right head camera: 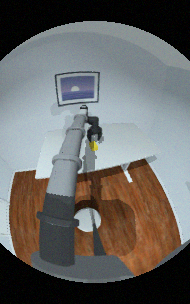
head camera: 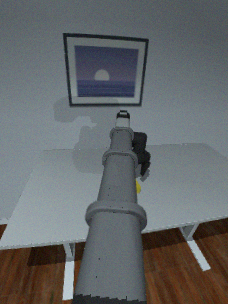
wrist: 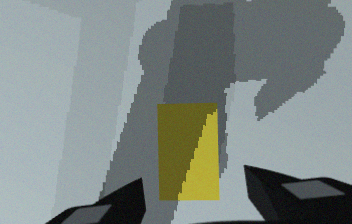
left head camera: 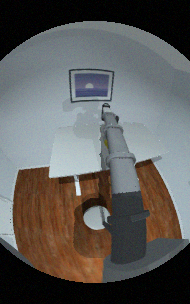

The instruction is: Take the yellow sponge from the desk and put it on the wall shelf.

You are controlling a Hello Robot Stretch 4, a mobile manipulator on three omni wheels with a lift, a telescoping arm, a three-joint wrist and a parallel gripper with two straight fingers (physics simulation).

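The yellow sponge (head camera: 138, 187) (left head camera: 106, 143) (right head camera: 94, 146) (wrist: 192, 155) lies flat on the white desk (head camera: 55, 200) (left head camera: 70, 155) (right head camera: 125, 142) (wrist: 300, 145). In the wrist view it is upright in the picture, between the lines of the two fingertips, and partly in shadow. My gripper (wrist: 194, 187) is open, and nothing is between its fingers. It is above the desk, apart from the sponge. In the head view the arm hides part of the sponge. The wall shelf does not show in these views.
A framed sunset picture (head camera: 106, 102) (left head camera: 91, 100) (right head camera: 77, 103) hangs on the wall behind the desk. My telescoping arm (head camera: 117, 180) (left head camera: 118, 145) (right head camera: 70, 145) reaches out over the desk. A round white disc (left head camera: 96, 218) (right head camera: 88, 220) is on the wooden floor in front of the desk.
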